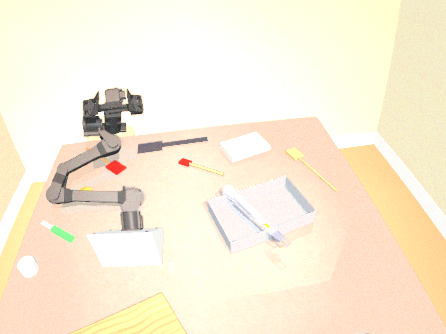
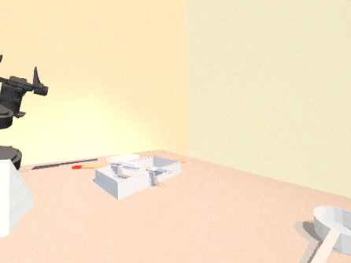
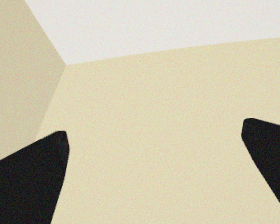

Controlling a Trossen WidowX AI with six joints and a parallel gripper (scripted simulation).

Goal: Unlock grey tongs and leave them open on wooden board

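Now: gripper tip 400 mm short of the yellow lock mark, 220 mm to the left of it and 400 mm above it. Round my gripper tip: red spatula: 170 mm behind, 310 mm to the left, 450 mm below; yellow disc: 240 mm behind, 110 mm to the left, 450 mm below; dark knife: 100 mm ahead, 380 mm to the left, 460 mm below.
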